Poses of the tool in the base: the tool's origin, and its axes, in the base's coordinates. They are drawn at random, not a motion.
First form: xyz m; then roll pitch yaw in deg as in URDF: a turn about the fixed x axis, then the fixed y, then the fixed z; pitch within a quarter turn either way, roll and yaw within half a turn.
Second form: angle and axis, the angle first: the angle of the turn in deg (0 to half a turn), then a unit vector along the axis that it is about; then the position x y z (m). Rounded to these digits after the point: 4 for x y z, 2 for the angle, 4 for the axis.
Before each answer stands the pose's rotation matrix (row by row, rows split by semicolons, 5 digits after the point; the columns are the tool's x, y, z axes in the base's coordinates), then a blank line. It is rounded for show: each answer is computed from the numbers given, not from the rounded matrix.
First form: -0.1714 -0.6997 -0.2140 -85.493 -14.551 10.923
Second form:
0.95039 0.23104 -0.20829; 0.18341 0.12462 0.97511; 0.25124 -0.96493 0.07606

85.67 -0.9728 -0.2304 -0.0239 -0.1714 -0.6997 -0.2140
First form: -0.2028 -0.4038 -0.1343 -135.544 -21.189 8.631
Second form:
0.92183 0.35739 0.14997; 0.13992 -0.66772 0.73115; 0.36145 -0.65301 -0.66553

134.89 -0.9768 -0.1492 -0.1535 -0.2028 -0.4038 -0.1343
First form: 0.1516 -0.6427 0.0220 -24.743 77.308 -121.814
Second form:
-0.11582 0.98700 -0.11140; -0.18670 -0.13179 -0.97354; -0.97557 -0.09196 0.19954

121.60 0.5175 0.5073 -0.6890 0.1516 -0.6427 0.0220
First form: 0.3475 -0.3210 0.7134 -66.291 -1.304 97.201
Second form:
-0.12532 -0.40153 -0.90723; 0.99186 -0.02973 -0.12385; 0.02276 -0.91536 0.40199

112.12 -0.4272 -0.5019 0.7520 0.3475 -0.3210 0.7134
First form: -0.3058 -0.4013 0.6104 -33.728 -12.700 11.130
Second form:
0.95719 -0.04077 -0.28659; 0.18831 0.83960 0.50951; 0.21985 -0.54167 0.81134

36.48 -0.8840 -0.4259 0.1927 -0.3058 -0.4013 0.6104
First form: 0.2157 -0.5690 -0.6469 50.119 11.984 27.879
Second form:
0.86467 -0.15898 0.47651; 0.45741 0.64128 -0.61606; -0.20764 0.75065 0.62722

55.49 0.8293 0.4151 0.3740 0.2157 -0.5690 -0.6469
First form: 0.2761 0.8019 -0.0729 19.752 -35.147 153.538
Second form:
-0.73201 -0.24522 0.63563; 0.36436 -0.92925 0.06111; 0.57568 0.27633 0.76957

161.06 0.3315 0.0923 0.9389 0.2761 0.8019 -0.0729
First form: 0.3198 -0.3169 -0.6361 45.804 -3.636 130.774
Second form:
-0.65176 -0.49823 0.57182; 0.75577 -0.48970 0.43475; 0.06342 0.71552 0.69571

136.29 0.2032 0.3679 0.9074 0.3198 -0.3169 -0.6361
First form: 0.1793 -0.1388 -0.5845 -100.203 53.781 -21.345
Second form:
0.55034 -0.80402 0.22512; -0.21507 0.12402 0.96869; -0.80676 -0.58153 -0.10467

102.42 -0.7937 0.5283 0.3015 0.1793 -0.1388 -0.5845
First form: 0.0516 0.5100 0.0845 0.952 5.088 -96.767
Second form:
-0.11737 0.99272 -0.02695; -0.98912 -0.11928 -0.08610; -0.08869 0.01655 0.99592

96.91 0.0517 0.0311 -0.9982 0.0516 0.5100 0.0845
